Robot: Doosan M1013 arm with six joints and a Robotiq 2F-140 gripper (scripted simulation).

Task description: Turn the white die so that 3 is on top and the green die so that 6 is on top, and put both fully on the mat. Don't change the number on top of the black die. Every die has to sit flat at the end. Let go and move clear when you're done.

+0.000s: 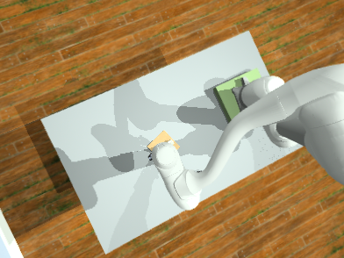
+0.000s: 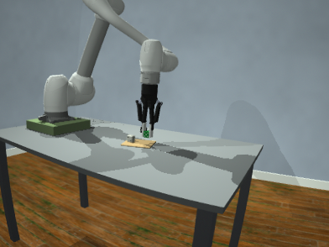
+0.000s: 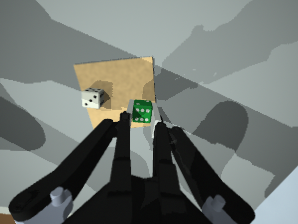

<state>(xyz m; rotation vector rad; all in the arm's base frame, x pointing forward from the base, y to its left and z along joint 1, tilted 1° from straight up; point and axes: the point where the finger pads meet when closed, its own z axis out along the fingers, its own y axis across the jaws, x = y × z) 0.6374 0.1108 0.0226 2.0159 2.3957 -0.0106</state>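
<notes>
My gripper is now 70 mm above the tan mat, 40 mm past it and 10 mm to the left of it. Also, from my hand: green die (20 mm below); white die (90 mm behind, 50 mm below, 20 mm to the right); black die (220 mm to the left, 200 mm behind, 60 mm below).
</notes>
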